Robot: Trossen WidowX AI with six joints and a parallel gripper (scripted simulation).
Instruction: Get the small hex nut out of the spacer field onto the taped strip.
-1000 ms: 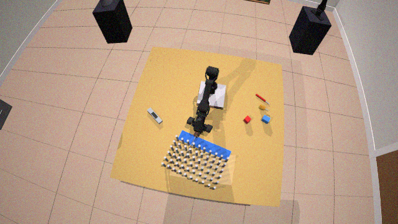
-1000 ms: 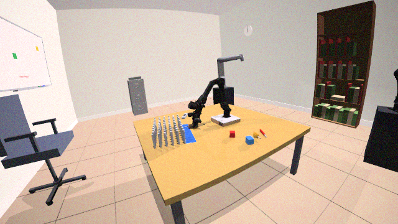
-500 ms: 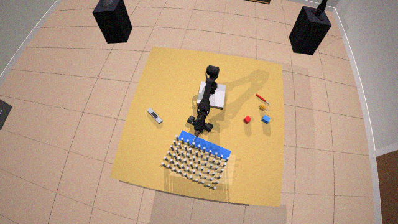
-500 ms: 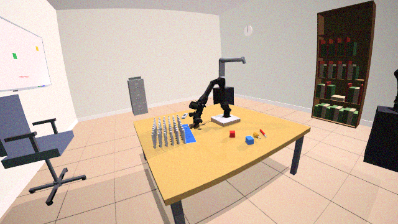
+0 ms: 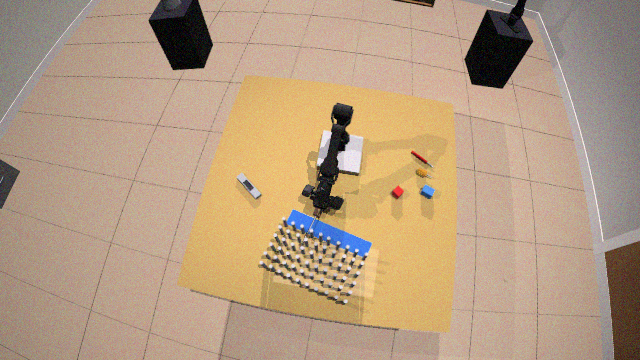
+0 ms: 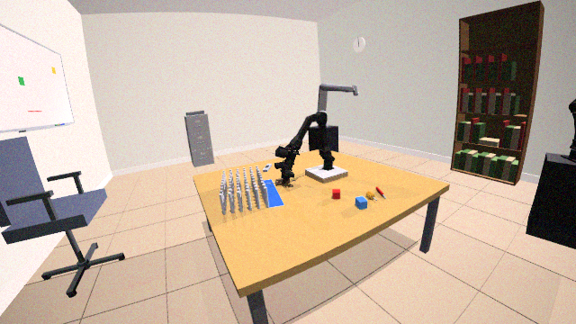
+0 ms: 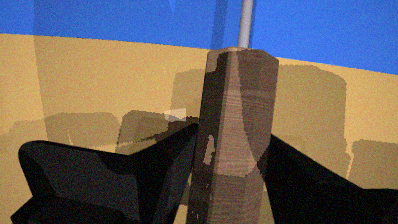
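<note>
Right now my gripper tip is 120 mm short of the blue taped strip, 50 mm to the right of it and 10 mm above it. Also, from my gripper tip: red cube (100 mm behind, 380 mm to the left, 10 mm above); then grey flat bar tool (100 mm behind, 360 mm to the right); then blue cube (110 mm behind, 540 mm to the left, 10 mm above).
</note>
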